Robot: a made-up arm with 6 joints.
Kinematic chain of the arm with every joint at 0, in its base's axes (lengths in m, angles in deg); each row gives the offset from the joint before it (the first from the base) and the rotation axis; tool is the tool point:
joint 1: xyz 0 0 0.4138 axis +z
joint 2: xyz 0 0 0 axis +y
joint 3: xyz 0 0 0.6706 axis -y
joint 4: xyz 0 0 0 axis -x
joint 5: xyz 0.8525 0 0 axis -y
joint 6: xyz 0 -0.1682 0 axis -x
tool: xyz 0 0 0
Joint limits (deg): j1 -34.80..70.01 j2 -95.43..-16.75 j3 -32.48..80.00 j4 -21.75..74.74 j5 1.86..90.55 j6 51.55..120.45
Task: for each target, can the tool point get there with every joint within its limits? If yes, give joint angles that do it. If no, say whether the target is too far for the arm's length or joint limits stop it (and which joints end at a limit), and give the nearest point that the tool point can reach.
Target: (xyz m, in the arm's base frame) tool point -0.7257 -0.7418 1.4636
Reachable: yes | joints 36.34 -62.02 59.46 -5.32 22.45 114.62
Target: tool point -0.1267 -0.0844 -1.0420
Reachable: no: joint limits stop it (at a limit: joint 2, joint 3, joint 4) | nearest point -1.2741 -0.8488 0.2565 | short by 1.894 m
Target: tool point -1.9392 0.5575 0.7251
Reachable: no: too far | nearest point -1.4618 0.4203 0.6485 | short by 0.503 m
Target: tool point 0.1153 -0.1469 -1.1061
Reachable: no: joint limits stop it (at a limit: joint 1, joint 2, joint 3, joint 4) | nearest point 0.4121 -0.4767 0.7648 | short by 1.923 m
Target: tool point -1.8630 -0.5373 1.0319
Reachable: no: too far | nearest point -1.4089 -0.4063 0.8812 | short by 0.496 m
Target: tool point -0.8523 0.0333 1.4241
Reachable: yes | joints -12.65 -74.69 23.79 23.53 25.20 104.70
